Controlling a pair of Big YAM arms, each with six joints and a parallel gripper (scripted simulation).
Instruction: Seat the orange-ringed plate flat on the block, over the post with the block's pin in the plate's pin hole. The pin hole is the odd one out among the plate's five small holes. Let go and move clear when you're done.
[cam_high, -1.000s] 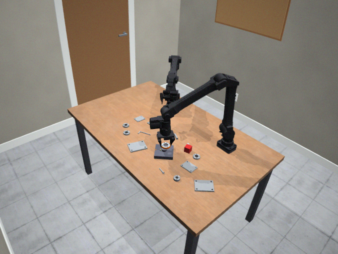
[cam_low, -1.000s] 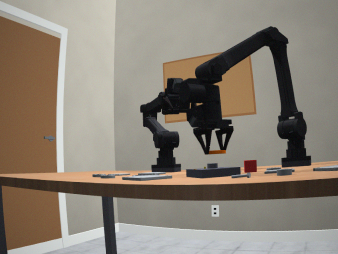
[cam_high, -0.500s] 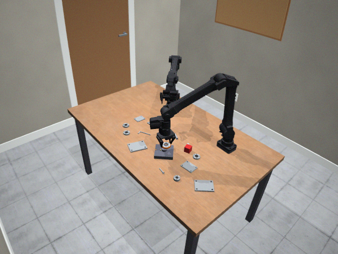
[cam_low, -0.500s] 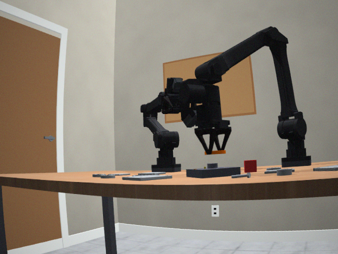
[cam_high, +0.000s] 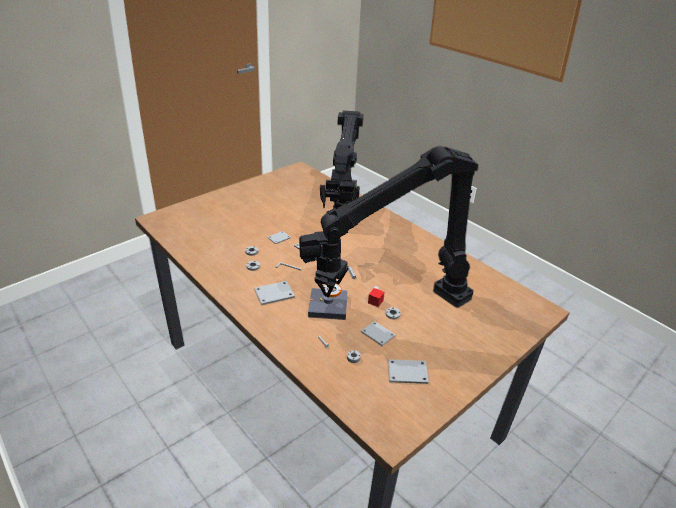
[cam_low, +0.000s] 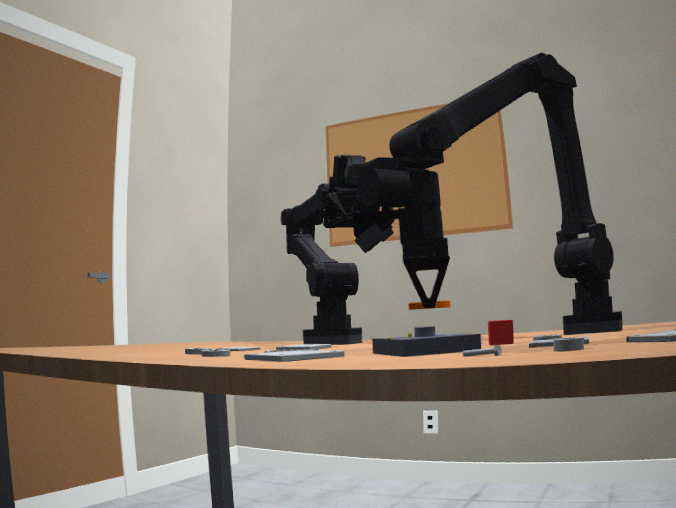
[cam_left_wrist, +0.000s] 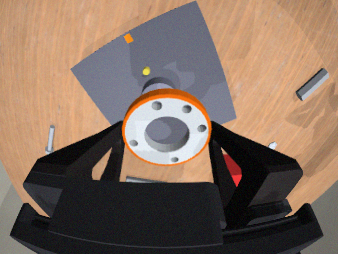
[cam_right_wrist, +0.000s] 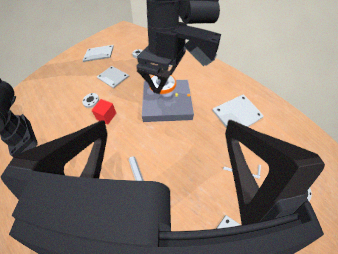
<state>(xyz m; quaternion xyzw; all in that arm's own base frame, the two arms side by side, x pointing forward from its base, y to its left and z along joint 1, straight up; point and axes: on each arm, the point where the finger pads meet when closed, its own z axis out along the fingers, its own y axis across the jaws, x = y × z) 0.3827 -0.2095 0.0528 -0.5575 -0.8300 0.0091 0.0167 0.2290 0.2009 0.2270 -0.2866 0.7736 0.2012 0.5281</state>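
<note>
Right now my left hand is 50 mm above the dark grey block, 30 mm short of it and 20 mm to the left of it. Also, from my left hand: red cube 140 mm behind, 80 mm to the left, 50 mm below; then bolt 130 mm to the left, 130 mm ahead, 70 mm below.
</note>
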